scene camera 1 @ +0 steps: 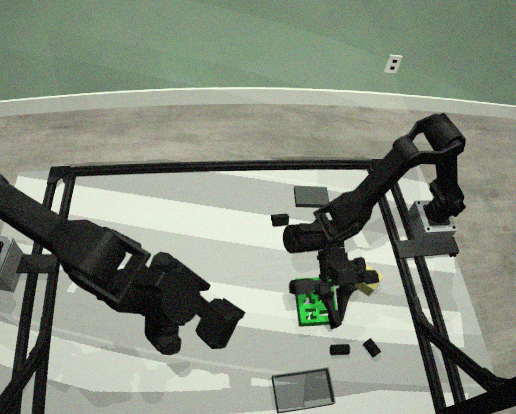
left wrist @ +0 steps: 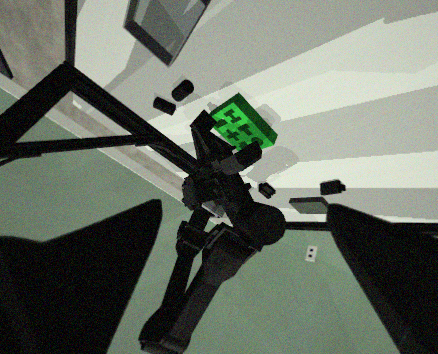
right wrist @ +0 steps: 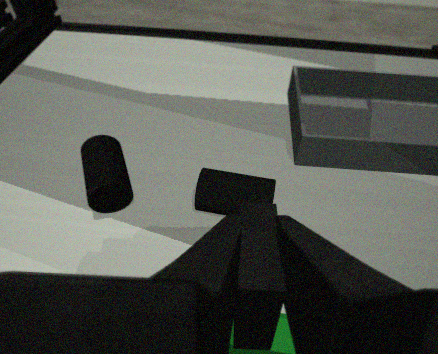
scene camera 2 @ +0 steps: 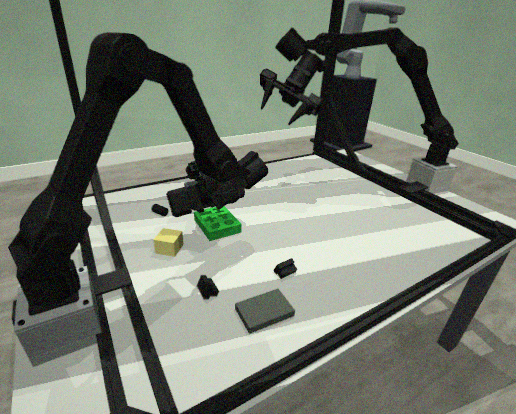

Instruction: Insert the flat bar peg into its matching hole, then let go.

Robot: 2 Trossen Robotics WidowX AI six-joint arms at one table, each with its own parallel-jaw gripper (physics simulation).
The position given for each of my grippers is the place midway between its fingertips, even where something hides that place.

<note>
My left gripper (scene camera 1: pixel 225 300) is open and holds nothing. The table carries a grey tray (scene camera 1: pixel 310 384). I also see my right gripper (scene camera 1: pixel 337 321) and a green hole block (scene camera 2: pixel 215 224).
The green hole block also shows in scene camera 1 (scene camera 1: pixel 315 306) and in the left wrist view (left wrist: pixel 242 125). The grey tray also shows in the left wrist view (left wrist: pixel 164 36). My left gripper is seen too in the left wrist view (left wrist: pixel 243 209) and in scene camera 2 (scene camera 2: pixel 274 116).
</note>
